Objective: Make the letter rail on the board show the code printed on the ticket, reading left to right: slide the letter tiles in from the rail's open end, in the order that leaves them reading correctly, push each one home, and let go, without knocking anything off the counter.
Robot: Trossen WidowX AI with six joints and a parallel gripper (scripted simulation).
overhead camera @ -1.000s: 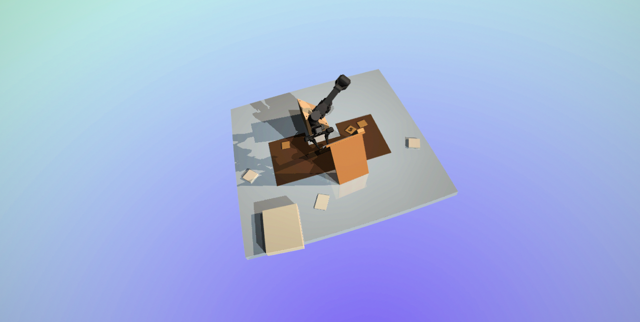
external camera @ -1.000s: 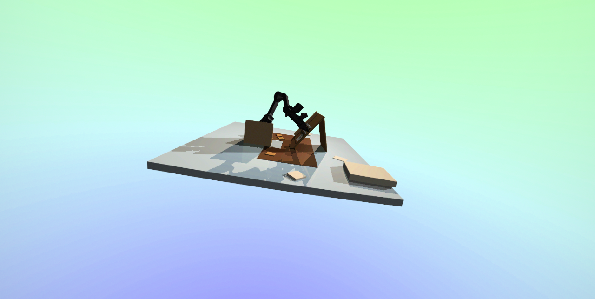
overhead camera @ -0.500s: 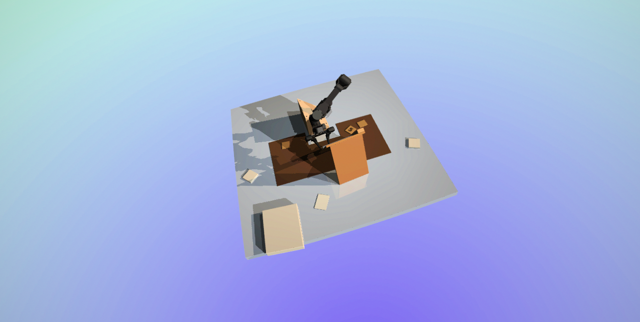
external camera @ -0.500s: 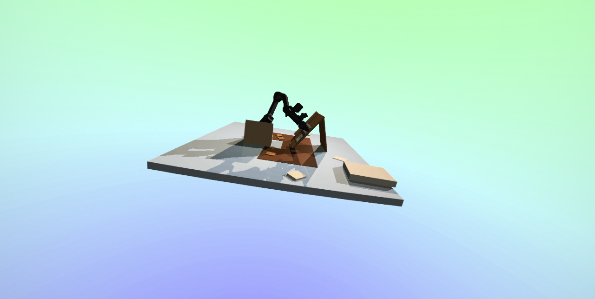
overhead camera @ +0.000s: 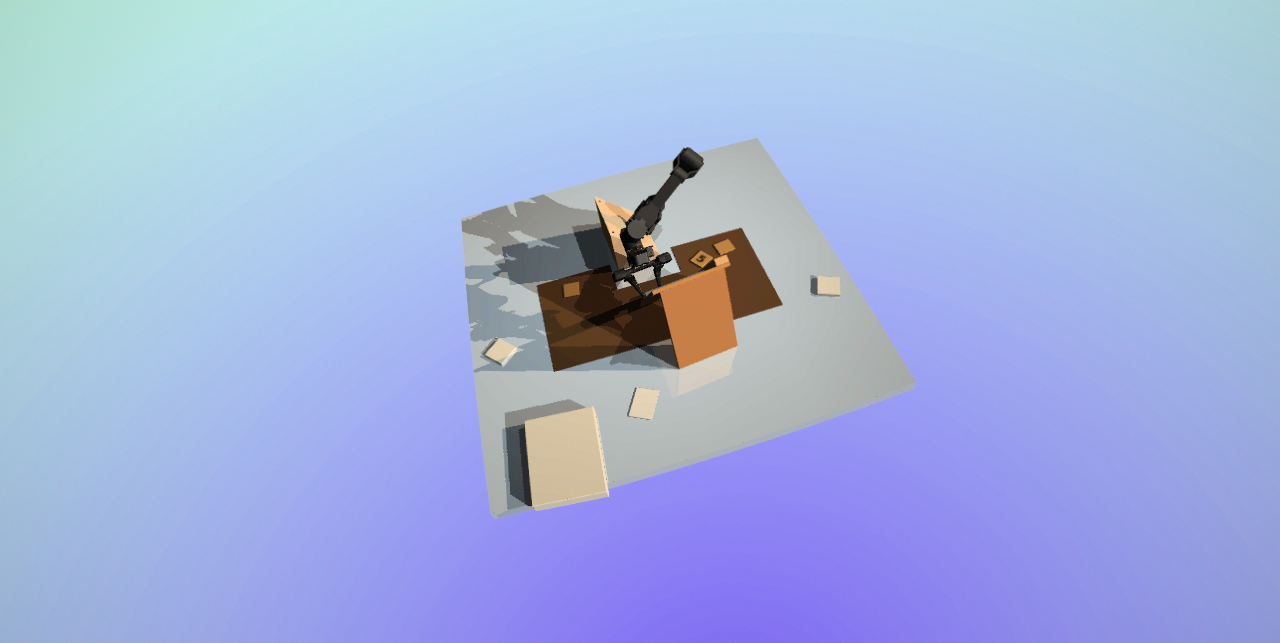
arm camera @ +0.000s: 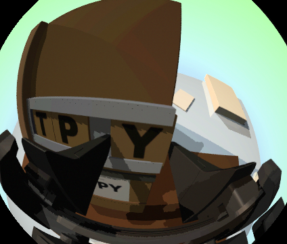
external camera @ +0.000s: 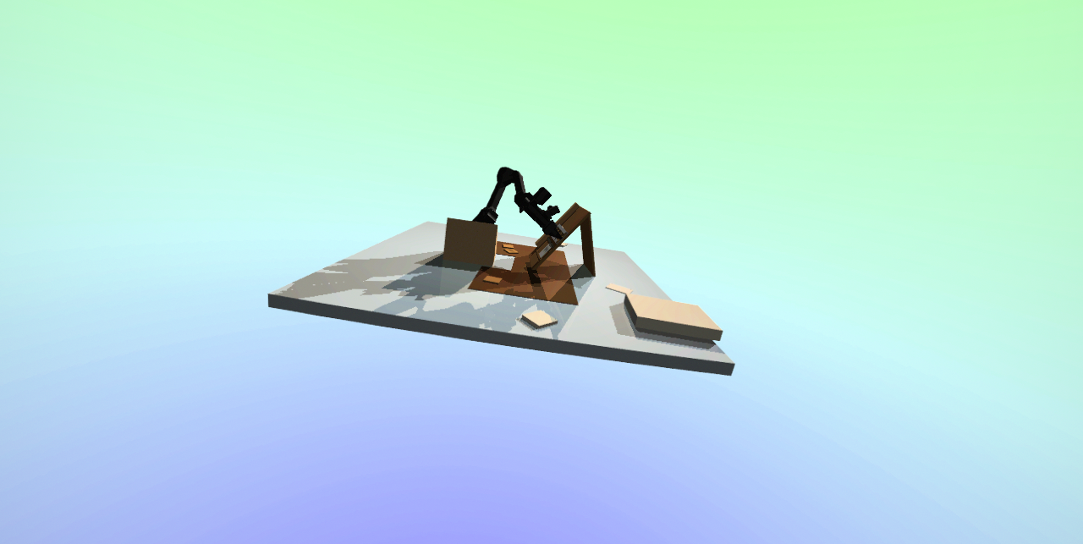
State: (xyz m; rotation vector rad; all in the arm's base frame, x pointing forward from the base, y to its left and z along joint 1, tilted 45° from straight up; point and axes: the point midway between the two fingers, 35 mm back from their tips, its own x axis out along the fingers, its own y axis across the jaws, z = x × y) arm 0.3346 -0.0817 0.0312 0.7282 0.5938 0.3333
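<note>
My gripper tip is 80 mm above the white ticket, 50 mm past it and 40 mm to the right of it. The rest, counted from my gripper tip: dark brown mat: 160 mm below, 160 mm behind, 30 mm to the left; cream block: 390 mm to the right, 370 mm ahead, 140 mm below; tan letter tile: right at my gripper tip.
</note>
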